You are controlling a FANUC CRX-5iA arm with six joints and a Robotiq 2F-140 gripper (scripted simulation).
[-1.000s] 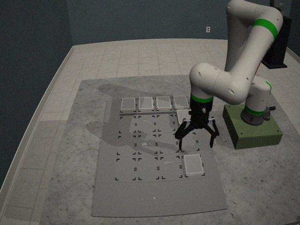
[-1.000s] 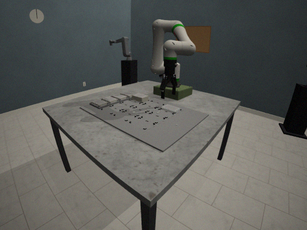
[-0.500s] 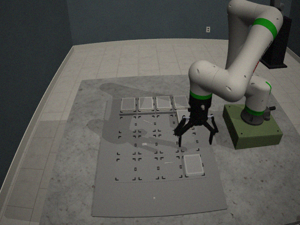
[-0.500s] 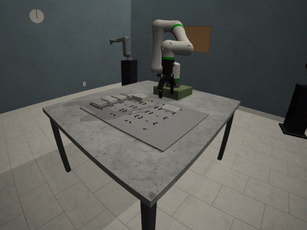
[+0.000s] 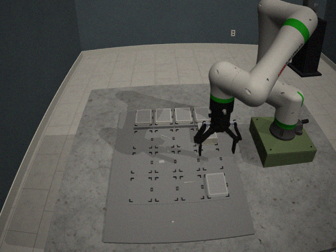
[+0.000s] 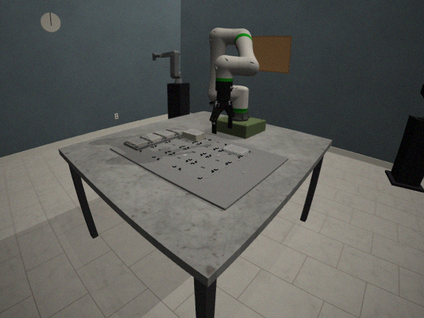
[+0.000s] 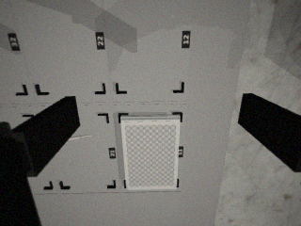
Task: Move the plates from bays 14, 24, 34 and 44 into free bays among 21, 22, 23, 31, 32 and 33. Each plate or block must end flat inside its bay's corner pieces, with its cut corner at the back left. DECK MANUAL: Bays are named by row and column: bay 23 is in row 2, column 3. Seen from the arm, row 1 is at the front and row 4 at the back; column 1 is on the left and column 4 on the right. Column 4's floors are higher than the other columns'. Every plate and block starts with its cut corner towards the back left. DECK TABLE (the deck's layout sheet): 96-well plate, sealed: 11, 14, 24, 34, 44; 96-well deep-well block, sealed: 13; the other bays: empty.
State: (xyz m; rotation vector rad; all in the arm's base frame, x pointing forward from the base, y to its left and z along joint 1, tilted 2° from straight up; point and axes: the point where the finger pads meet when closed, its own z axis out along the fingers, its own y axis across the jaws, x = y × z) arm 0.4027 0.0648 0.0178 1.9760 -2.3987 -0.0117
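Right now my hand is 4 cm past the sealed deep-well block, 22 cm to the left of it and 8 cm above it. Also, from my hand: white pointed piece 13 cm ahead, 5 cm to the left, 10 cm below.
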